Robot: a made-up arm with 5 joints. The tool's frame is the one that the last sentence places.
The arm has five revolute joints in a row. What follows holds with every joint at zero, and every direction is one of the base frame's. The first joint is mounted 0.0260 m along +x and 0.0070 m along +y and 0.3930 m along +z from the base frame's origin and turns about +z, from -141.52 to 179.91 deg. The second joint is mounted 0.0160 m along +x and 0.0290 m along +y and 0.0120 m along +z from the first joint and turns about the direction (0, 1, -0.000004), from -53.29 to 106.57 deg. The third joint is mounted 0.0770 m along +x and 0.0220 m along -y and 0.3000 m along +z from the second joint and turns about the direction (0, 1, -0.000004), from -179.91 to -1.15 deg. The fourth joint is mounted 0.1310 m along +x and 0.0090 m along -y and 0.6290 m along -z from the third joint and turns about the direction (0, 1, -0.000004), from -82.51 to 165.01 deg. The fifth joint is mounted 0.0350 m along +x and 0.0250 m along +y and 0.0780 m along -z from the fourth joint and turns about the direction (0, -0.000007, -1), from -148.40 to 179.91 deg. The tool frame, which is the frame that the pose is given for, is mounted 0.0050 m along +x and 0.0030 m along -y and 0.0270 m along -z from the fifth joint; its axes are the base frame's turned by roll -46.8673, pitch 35.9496 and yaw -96.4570 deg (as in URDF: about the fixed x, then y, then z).
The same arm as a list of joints. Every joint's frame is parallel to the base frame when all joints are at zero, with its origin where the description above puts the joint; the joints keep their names.
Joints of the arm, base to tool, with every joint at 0 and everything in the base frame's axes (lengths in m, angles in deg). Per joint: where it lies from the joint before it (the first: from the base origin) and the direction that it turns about. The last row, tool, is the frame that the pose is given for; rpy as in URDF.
joint 1: origin 0.0260 0.0070 0.3930 axis 0 0 1
joint 2: origin 0.0160 0.0290 0.0120 axis 0 1 0
joint 3: origin 0.0770 -0.0220 0.3000 axis 0 1 0
joint 4: origin 0.1310 -0.0090 -0.6290 axis 0 1 0
joint 5: origin 0.0350 0.0250 -0.0780 axis 0 0 -1
tool: origin 0.0050 -0.0030 -0.0270 rpy -46.87 35.95 -96.46
Joint limits (deg, base to tool): -141.52..179.91 -53.29..106.57 -179.91..-1.15 -82.51..165.01 -148.40..179.91

